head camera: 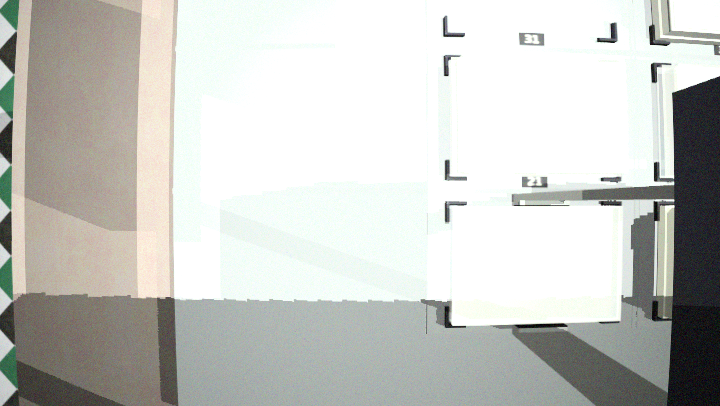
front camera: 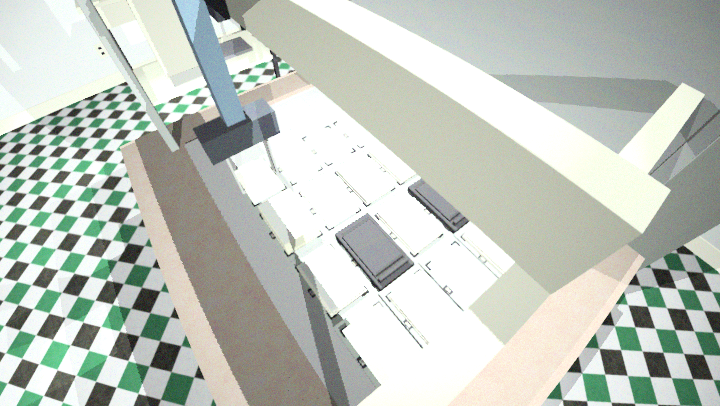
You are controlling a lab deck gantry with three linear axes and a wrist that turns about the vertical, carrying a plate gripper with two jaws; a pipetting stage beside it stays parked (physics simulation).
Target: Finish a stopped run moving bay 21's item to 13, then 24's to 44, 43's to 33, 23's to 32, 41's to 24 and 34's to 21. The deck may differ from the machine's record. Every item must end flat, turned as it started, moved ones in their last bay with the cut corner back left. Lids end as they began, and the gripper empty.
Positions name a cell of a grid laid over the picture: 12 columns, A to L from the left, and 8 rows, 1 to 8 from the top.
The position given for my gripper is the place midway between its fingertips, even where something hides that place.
Note:
In view: my gripper (head camera: I6), a bay 34 (front camera: H6), a bay 24 (front camera: G6), a wall (front camera: K2) and a bay 41 (front camera: F3).
My gripper shows as well in the front camera view (front camera: E4).

